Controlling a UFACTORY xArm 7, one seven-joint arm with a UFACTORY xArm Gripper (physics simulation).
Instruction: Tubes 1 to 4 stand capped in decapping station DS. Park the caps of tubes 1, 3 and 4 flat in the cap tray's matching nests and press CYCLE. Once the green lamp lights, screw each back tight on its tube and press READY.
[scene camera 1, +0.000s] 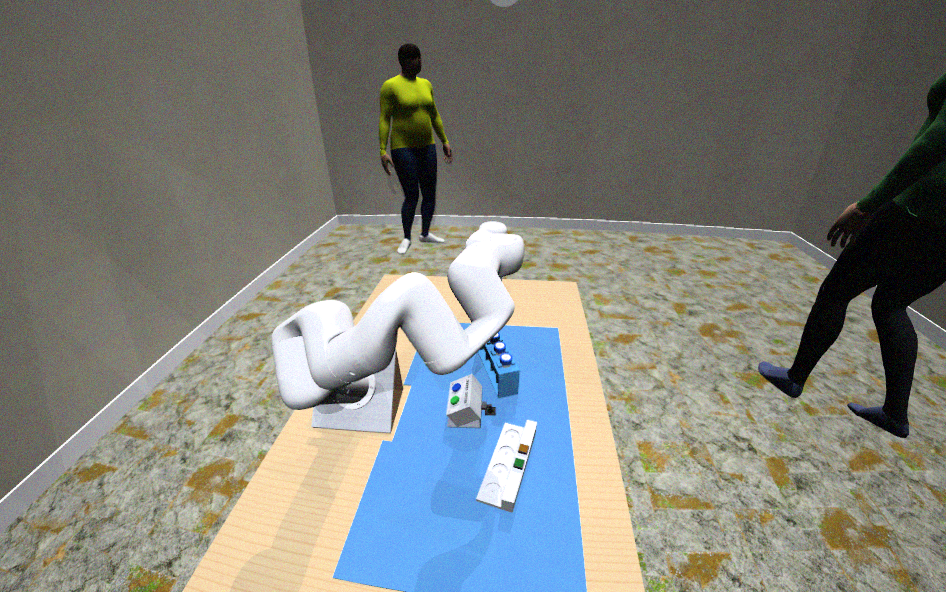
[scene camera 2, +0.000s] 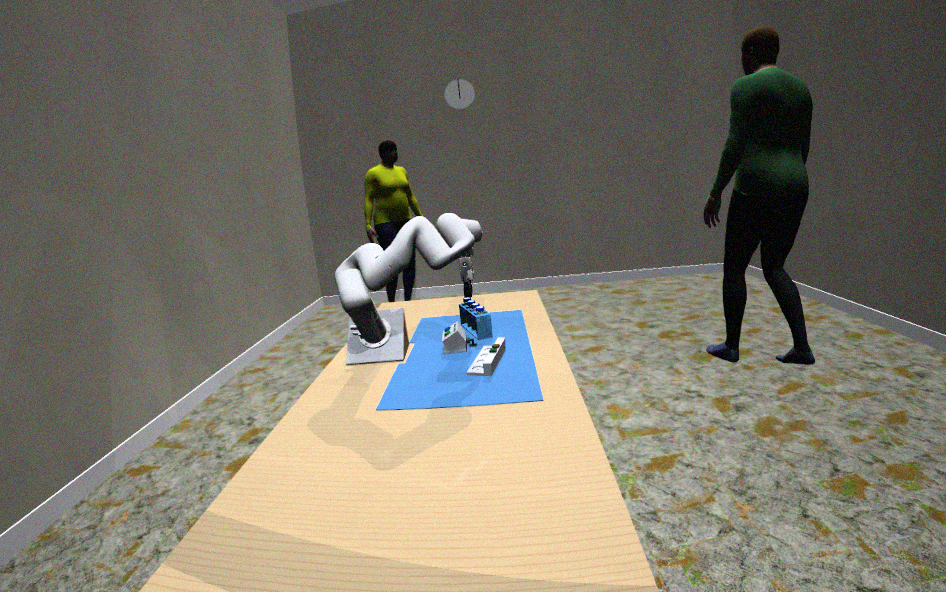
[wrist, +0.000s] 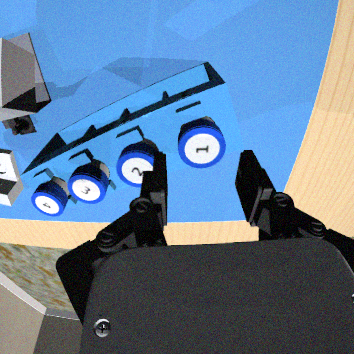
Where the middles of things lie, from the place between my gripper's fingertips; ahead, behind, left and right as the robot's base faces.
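My gripper's 2 cm above the cap 1 (wrist: 200, 143), and 1 cm past it. Then there's cap 2 (wrist: 135, 157), which is 2 cm below my hand, 5 cm to the right of it and 1 cm ahead of it. Cap 3 (wrist: 87, 183) is 2 cm below my hand too, but 10 cm to the right and 3 cm ahead of it, and cap 4 (wrist: 48, 198) sits 2 cm below my hand, 14 cm to the right and 5 cm ahead of it.
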